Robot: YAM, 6 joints.
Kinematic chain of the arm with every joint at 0, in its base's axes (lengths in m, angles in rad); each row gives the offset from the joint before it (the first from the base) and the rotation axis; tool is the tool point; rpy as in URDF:
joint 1: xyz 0 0 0.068 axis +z
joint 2: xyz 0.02 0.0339 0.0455 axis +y
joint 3: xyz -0.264 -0.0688 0 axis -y
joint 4: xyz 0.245 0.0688 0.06 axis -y
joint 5: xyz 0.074 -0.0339 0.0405 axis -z
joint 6: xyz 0.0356 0 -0.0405 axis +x
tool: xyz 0 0 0 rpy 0 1.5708 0
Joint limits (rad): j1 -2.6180..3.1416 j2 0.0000..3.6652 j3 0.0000..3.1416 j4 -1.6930..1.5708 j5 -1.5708..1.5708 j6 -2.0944..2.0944
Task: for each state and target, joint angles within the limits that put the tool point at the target. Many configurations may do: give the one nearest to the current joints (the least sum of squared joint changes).
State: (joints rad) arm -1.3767 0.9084 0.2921 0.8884 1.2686 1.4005
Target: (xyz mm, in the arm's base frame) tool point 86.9 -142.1 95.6
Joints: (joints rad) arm -0.8295 1.4088 0.0653 0.7091 1.1084 1.4005
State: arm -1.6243 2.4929 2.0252 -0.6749 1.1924 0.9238
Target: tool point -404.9 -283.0 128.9
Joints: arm -2.4638 2.4534 1.9306 -0.7328 1.2220 0.9238
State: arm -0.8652 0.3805 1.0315 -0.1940 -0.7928 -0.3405
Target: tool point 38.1 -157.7 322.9
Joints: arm -1.4698 0.6969 0.7126 -0.2521 -0.6664 -0.3405
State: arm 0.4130 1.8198 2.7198 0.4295 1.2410 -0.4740
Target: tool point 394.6 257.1 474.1
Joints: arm 0.6507 2.1565 2.3234 0.3475 1.3198 -0.4740
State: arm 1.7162 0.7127 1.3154 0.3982 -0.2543 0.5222
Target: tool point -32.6 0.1 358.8
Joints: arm 2.1554 0.0542 0.5604 0.1570 -0.8666 0.5222
